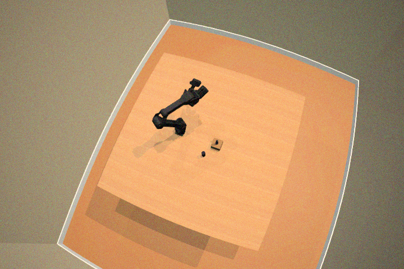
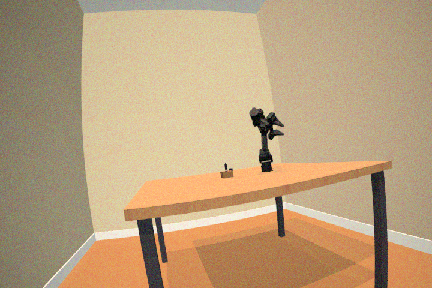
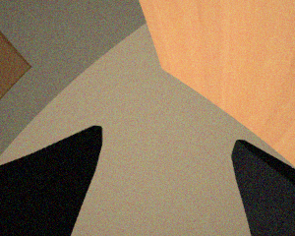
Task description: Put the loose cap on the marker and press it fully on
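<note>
Right now the dark cap is 250 mm ahead of my gripper tip, 360 mm to the right of it and 220 mm below it. Also, from my gripper tip: tan holder block: 310 mm ahead, 260 mm to the right, 230 mm below; then marker: 310 mm ahead, 260 mm to the right, 180 mm below.
</note>
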